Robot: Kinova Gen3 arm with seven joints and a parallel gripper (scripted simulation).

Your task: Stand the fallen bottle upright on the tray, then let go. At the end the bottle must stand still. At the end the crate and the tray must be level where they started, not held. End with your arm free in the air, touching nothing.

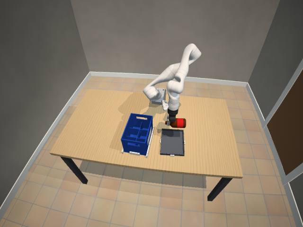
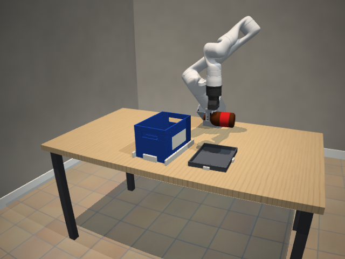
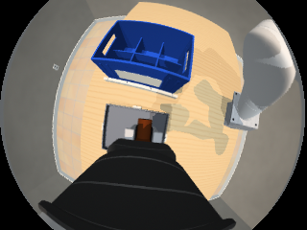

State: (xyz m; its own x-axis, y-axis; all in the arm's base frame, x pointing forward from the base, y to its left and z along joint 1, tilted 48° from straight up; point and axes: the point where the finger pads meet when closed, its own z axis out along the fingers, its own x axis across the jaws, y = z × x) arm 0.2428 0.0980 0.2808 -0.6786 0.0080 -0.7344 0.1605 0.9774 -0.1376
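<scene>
Right now my hand is 1 cm short of the brown bottle, 5 cm to the right of it and 1 cm above it. Also, from my hand: blue crate (3 cm behind, 24 cm to the right, 12 cm below); dark grey tray (5 cm ahead, 3 cm to the left, 19 cm below).
</scene>
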